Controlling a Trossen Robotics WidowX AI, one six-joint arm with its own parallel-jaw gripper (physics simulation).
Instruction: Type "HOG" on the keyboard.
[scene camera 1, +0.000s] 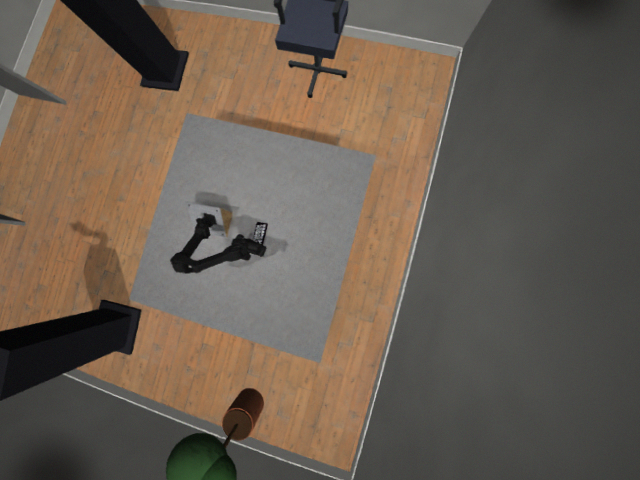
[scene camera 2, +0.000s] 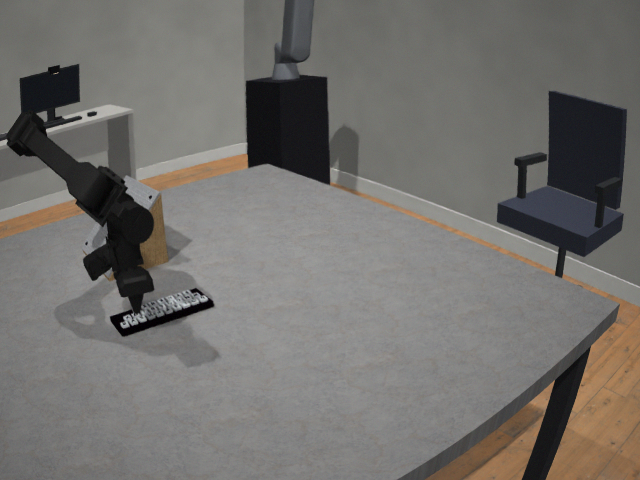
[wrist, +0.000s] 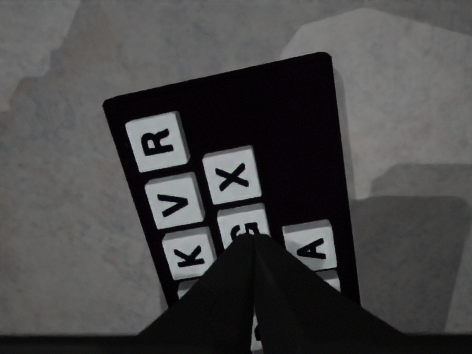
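Pixels of known places: gripper, fingertip midpoint: (scene camera 2: 137, 312) (wrist: 252, 247); arm's base at its link origin: (scene camera 1: 210, 218).
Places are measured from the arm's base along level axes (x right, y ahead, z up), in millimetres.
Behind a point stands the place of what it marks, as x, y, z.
Note:
A black keyboard (scene camera 1: 260, 233) @[24, 289, -85] (scene camera 2: 165, 313) @[56, 306, -84] (wrist: 300, 135) @[135, 259, -85] with white letter keys lies flat on the table. My gripper (scene camera 2: 136, 311) @[105, 280, -78] (wrist: 252, 247) @[105, 280, -78] is shut and empty, pointing down at the keyboard near one end. In the wrist view its tips overlap the lower part of the G key (wrist: 235, 220) @[114, 283, -80], low over it or touching it; I cannot tell which. The X key (wrist: 232, 174) @[129, 280, -80], V key (wrist: 175, 200) @[125, 299, -80], K key (wrist: 190, 254) @[106, 300, -80], R key (wrist: 157, 142) @[143, 299, -80] and A key (wrist: 311, 245) @[101, 262, -80] show around the tips. The H and O keys cannot be made out; the fingers cover part of the keyboard.
The grey table (scene camera 1: 289, 180) @[-338, 394, -98] (scene camera 2: 336, 310) @[-194, 467, -97] carries the arm's wooden mount (scene camera 1: 226, 221) @[-6, 77, -47] (scene camera 2: 157, 232) @[-50, 77, -26] with a pale plate, behind the keyboard. Off the table stand an office chair (scene camera 1: 312, 25) (scene camera 2: 560, 214), a dark pedestal (scene camera 2: 289, 129) with a grey arm, and a potted plant (scene camera 1: 242, 413).

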